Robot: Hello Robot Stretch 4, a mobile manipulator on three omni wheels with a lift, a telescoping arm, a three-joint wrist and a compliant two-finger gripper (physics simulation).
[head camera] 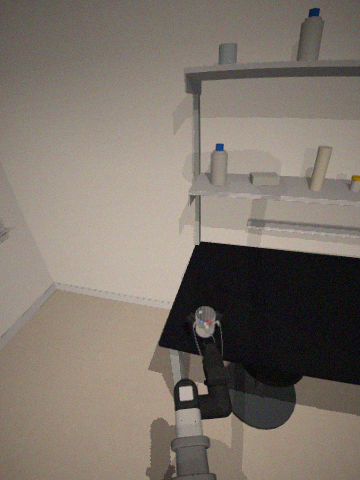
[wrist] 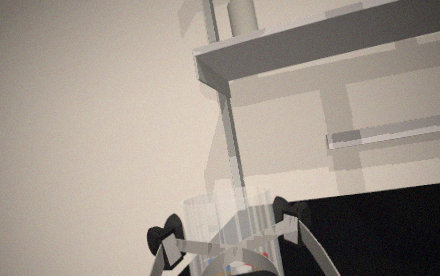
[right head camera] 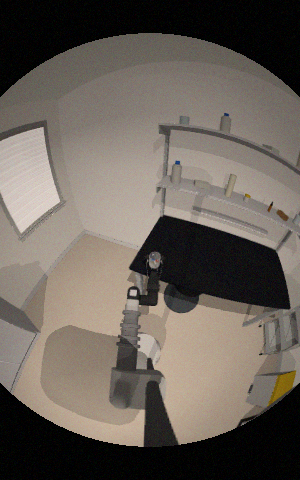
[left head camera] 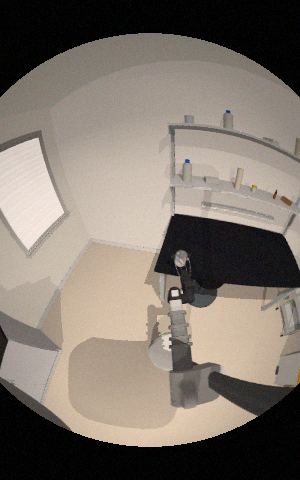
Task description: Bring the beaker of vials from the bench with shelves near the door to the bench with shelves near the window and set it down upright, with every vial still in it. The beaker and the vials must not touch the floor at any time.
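The clear beaker (head camera: 205, 314) (left head camera: 181, 257) (right head camera: 154, 259) (wrist: 227, 220) looks about upright at the left front part of the black bench top (head camera: 280, 310) (left head camera: 235, 250) (right head camera: 225, 270) (wrist: 375, 230). Vials (head camera: 205, 323) with red, blue and white parts show inside the beaker, and some of their colours show low in the wrist view. My gripper (head camera: 205, 319) (left head camera: 181, 259) (right head camera: 154, 261) (wrist: 228, 221) is shut on the beaker, with one dark fingertip pad on each side. The beaker's base is hidden, so I cannot tell whether it touches the bench top.
Shelves (head camera: 235, 189) (left head camera: 200, 182) with bottles and boxes rise behind the bench. A dark round stool (head camera: 265, 400) (right head camera: 181, 299) stands under the front edge. The window (left head camera: 30, 195) (right head camera: 30, 175) is on the left wall. A small cart (right head camera: 272, 337) stands at the right.
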